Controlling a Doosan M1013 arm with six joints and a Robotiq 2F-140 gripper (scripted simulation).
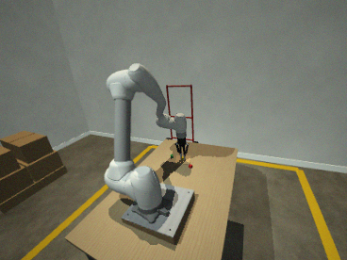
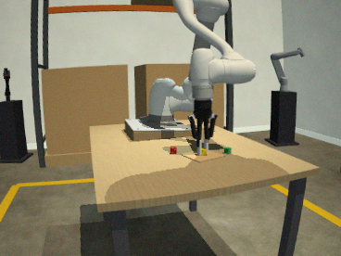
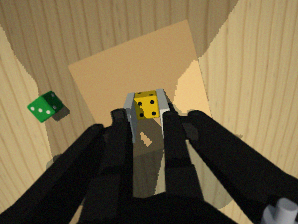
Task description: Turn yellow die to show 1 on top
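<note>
Right now the yellow die is 2 cm below my hand. The rest, counted from my hand: green die 12 cm to the left, 3 cm below, 2 cm behind; then tan mat 4 cm below; then red die 12 cm to the right, 6 cm behind, 3 cm below.
</note>
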